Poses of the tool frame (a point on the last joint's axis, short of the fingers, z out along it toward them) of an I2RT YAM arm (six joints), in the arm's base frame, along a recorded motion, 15 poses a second.
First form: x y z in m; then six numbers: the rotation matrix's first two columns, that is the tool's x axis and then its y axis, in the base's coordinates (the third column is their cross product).
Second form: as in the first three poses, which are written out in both.
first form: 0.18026, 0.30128, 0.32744, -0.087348, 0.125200, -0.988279, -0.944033, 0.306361, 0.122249
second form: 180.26, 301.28, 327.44, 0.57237, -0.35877, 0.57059, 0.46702
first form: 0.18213, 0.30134, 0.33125, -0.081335, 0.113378, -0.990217, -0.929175, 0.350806, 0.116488
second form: 182.13, 301.34, 331.25, 0.58015, -0.35037, 0.58209, 0.44926
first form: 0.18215, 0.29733, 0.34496, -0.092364, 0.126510, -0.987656, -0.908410, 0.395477, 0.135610
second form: 182.15, 297.33, 344.96, 0.58769, -0.32930, 0.59360, 0.44025
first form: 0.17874, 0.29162, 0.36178, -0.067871, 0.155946, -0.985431, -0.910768, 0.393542, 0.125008
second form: 178.74, 291.62, 361.78, 0.60021, -0.32529, 0.58011, 0.44431
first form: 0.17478, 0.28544, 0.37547, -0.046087, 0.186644, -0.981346, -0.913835, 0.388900, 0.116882
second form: 174.78, 285.44, 375.47, 0.61144, -0.32108, 0.56620, 0.44995
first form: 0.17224, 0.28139, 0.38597, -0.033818, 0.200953, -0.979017, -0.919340, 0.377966, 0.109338
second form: 172.24, 281.39, 385.97, 0.61565, -0.32259, 0.55674, 0.45492
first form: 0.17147, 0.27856, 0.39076, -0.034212, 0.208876, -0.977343, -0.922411, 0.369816, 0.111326
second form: 171.47, 278.56, 390.76, 0.61555, -0.32247, 0.55318, 0.45946
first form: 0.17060, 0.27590, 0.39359, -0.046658, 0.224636, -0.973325, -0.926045, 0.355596, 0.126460
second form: 170.60, 275.90, 393.59, 0.61245, -0.31871, 0.55019, 0.46971
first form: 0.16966, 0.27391, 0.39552, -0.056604, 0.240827, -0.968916, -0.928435, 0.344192, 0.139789
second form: 169.66, 273.91, 395.52, 0.61068, -0.31428, 0.54697, 0.47868
